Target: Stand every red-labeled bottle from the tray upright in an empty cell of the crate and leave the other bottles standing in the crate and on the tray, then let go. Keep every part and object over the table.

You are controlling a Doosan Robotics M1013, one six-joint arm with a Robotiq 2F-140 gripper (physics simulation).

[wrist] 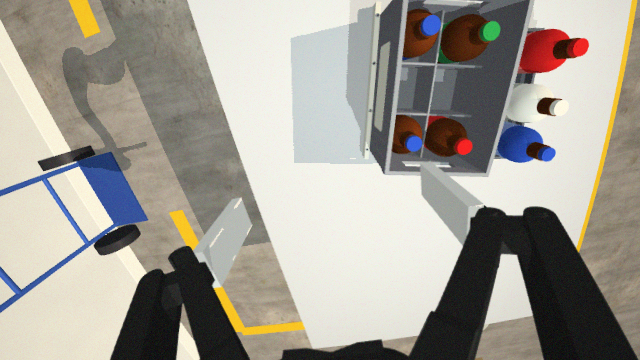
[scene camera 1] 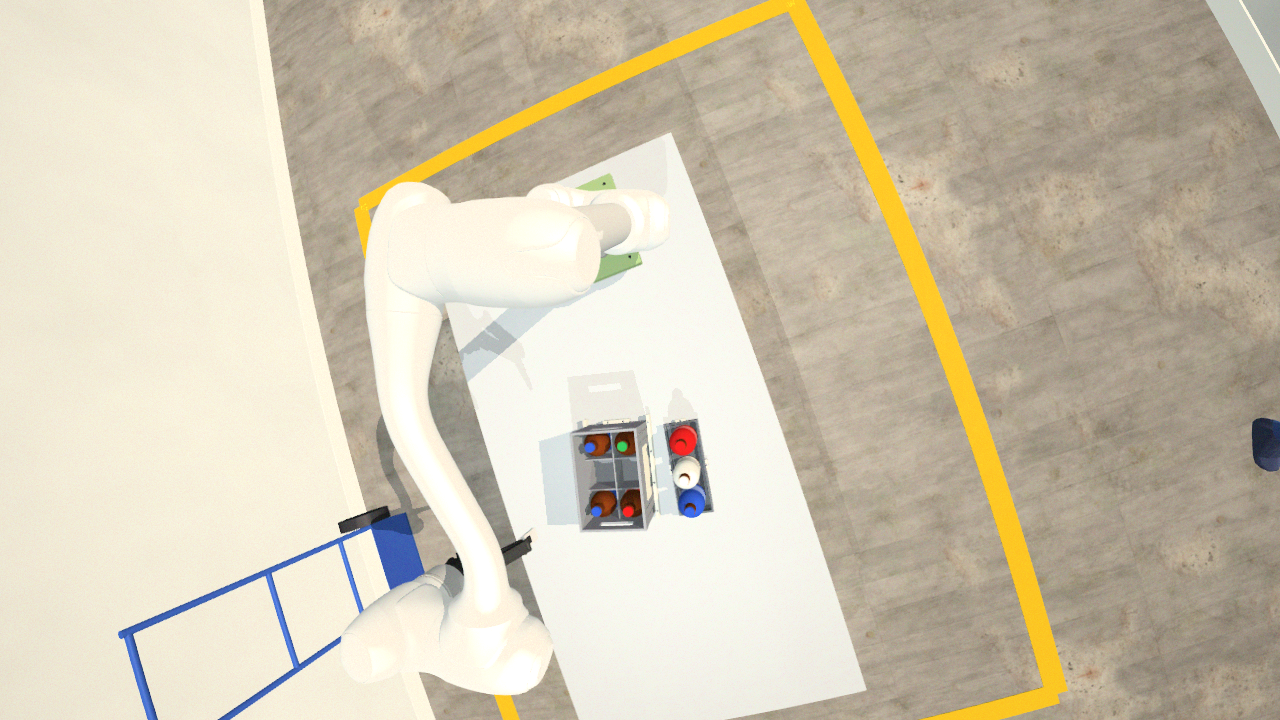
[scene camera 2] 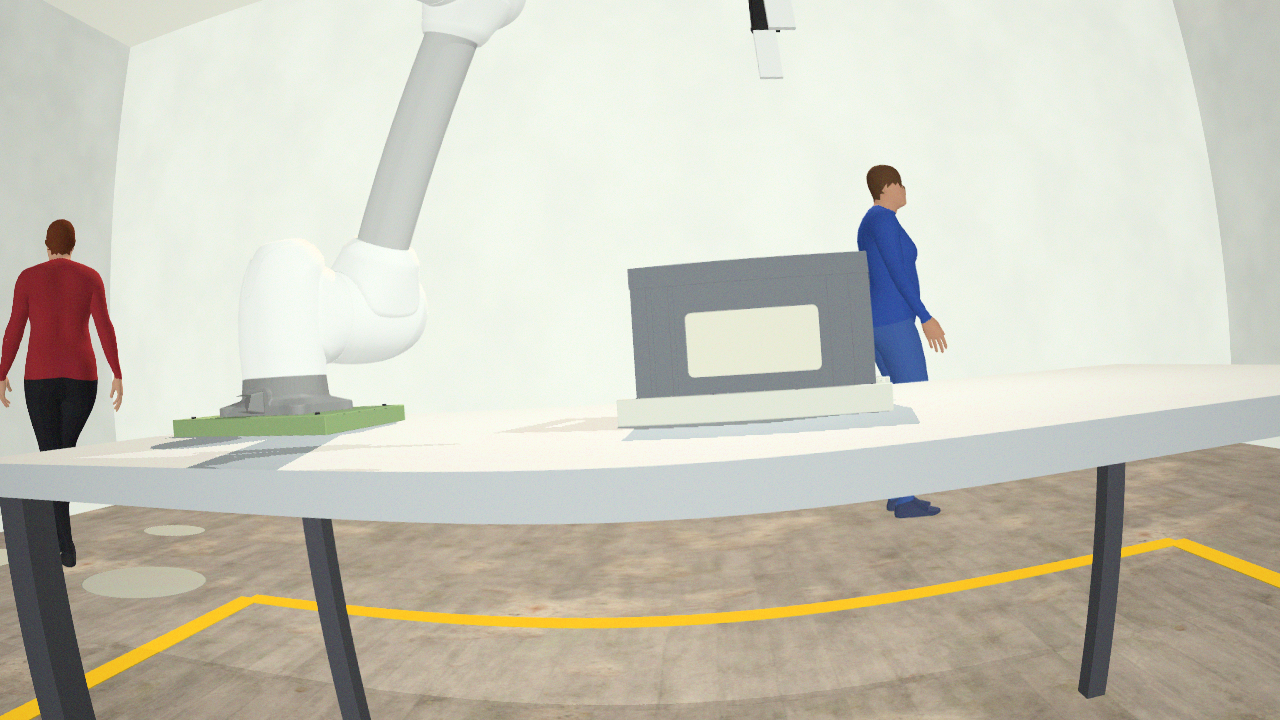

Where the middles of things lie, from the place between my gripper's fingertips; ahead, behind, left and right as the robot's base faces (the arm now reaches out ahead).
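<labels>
My hand is 37 cm above the pale rail (scene camera 2: 793, 403), 6 cm past it and 10 cm to the right of it. There's a blue bottle (wrist: 520, 144) that's far below my hand, a bit ahead of it and far to the left of it. The green-capped bottle (wrist: 465, 38) is well below my hand too, a good way behind it and far to the left of it. And the white bottle (scene camera 1: 686, 473), that's far below my hand and a long way to the left of it.
</labels>
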